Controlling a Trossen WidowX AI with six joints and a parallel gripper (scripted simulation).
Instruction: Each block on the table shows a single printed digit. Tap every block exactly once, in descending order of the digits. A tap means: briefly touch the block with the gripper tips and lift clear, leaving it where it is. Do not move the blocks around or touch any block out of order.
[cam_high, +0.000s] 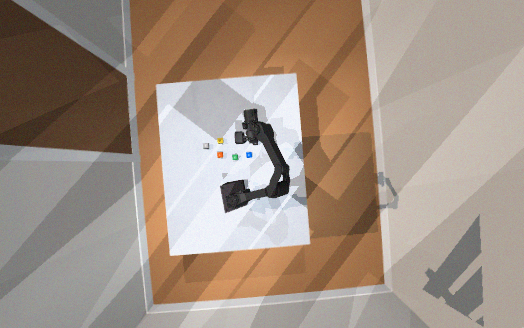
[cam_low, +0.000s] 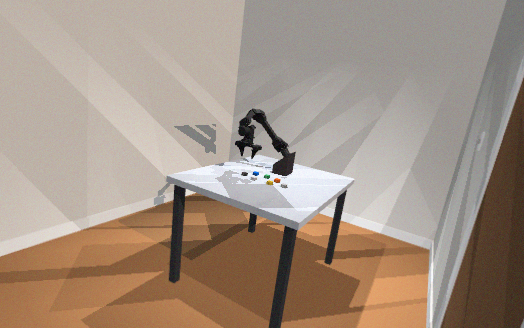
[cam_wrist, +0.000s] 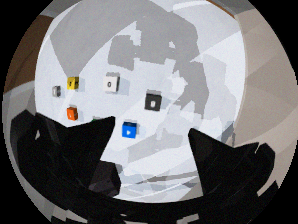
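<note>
Right now my gripper tip is 40 mm short of the grey block, 300 mm to the right of it and 120 mm above it. From my gripper tip the other things lie so: blue block: 70 mm behind, 50 mm to the left, 120 mm below; then small pale block: 40 mm ahead, 90 mm to the left, 120 mm below; then black block: 120 mm below.
</note>
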